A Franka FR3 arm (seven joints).
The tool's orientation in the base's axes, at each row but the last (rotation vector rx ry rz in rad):
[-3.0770 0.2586 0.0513]
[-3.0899 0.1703 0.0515]
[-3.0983 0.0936 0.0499]
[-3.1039 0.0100 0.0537]
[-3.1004 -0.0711 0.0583]
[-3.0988 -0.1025 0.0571]
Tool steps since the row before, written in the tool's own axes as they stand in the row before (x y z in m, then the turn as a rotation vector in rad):
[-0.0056 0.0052 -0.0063 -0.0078 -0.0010 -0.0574]
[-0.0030 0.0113 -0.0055 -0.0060 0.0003 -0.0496]
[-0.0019 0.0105 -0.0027 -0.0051 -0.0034 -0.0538]
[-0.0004 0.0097 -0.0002 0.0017 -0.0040 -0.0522]
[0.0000 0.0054 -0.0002 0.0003 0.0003 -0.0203]
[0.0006 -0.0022 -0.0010 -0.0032 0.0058 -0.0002]
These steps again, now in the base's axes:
[-0.0062 -0.0045 0.0062 -0.0059 -0.0009 0.0576]
[-0.0041 -0.0112 0.0051 -0.0045 -0.0020 0.0497]
[-0.0025 -0.0105 0.0023 -0.0032 0.0014 0.0540]
[-0.0005 -0.0097 -0.0001 0.0035 0.0020 0.0522]
[0.0003 -0.0054 0.0000 0.0011 -0.0011 0.0202]
[0.0005 0.0022 0.0011 -0.0028 -0.0060 0.0001]

